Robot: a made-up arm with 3 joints. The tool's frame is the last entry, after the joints.
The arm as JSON. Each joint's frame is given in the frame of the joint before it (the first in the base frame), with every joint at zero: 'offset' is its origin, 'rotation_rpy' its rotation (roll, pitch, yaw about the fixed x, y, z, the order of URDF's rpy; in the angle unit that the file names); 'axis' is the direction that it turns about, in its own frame. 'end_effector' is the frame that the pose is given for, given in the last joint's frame.
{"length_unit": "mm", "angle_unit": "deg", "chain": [
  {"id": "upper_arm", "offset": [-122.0, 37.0, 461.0], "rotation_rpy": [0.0, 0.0, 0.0], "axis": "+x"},
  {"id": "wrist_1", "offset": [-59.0, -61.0, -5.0], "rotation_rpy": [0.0, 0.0, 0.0], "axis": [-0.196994, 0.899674, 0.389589]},
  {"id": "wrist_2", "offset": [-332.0, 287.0, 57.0], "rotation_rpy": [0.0, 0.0, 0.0], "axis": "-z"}
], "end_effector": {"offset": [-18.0, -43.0, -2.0], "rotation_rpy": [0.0, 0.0, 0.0]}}
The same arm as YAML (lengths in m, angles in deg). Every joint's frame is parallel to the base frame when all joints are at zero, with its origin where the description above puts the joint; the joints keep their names.
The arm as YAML. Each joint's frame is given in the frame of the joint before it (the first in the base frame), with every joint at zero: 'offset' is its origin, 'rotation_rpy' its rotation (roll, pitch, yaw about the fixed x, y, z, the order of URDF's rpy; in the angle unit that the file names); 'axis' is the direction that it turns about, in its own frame. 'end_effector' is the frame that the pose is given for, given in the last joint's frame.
length_unit: m
angle_unit: deg
chain:
  - id: upper_arm
    offset: [-0.122, 0.037, 0.461]
    rotation_rpy: [0.0, 0.0, 0.0]
    axis: "+x"
  - id: wrist_1
    offset: [-0.059, -0.061, -0.005]
    rotation_rpy: [0.0, 0.0, 0.0]
    axis: [-0.196994, 0.899674, 0.389589]
  - id: wrist_2
    offset: [-0.332, 0.287, 0.057]
    rotation_rpy: [0.0, 0.0, 0.0]
    axis: "-z"
end_effector:
  offset: [-0.018, -0.043, -0.002]
  rotation_rpy: [0.0, 0.0, 0.0]

